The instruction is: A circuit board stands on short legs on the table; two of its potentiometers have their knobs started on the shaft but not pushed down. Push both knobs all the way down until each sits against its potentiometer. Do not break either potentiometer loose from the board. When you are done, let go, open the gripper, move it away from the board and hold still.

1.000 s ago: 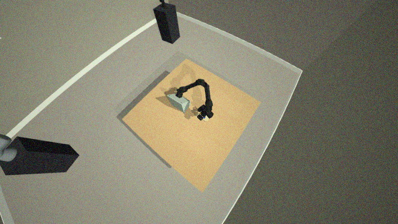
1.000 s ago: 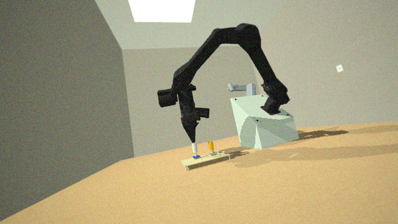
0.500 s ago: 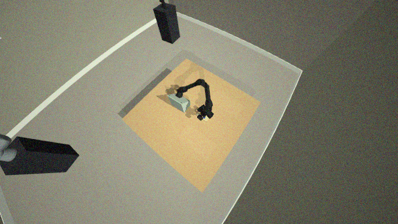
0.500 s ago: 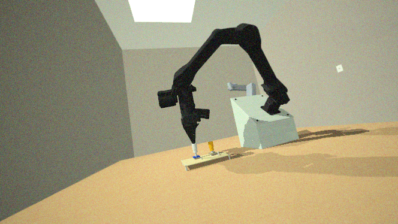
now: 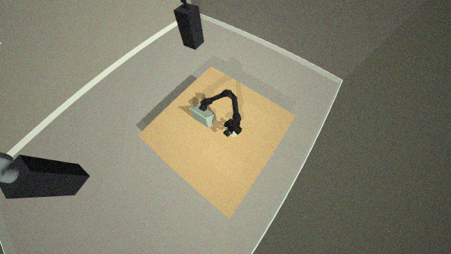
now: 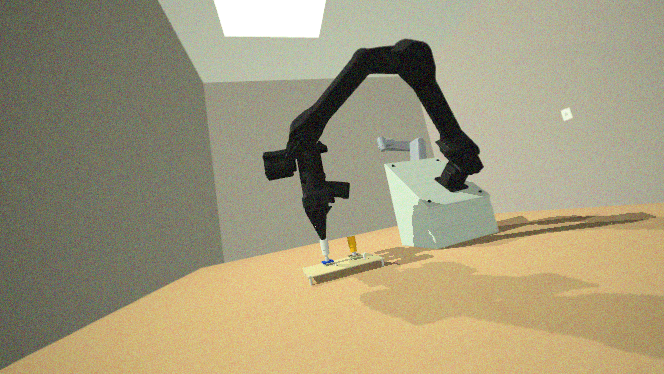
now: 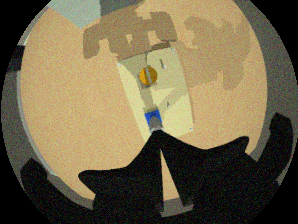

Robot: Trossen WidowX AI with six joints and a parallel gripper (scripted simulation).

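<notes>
The orange knob lies 60 mm behind my gripper tip, 20 mm to the left of it and 20 mm below it.
</notes>
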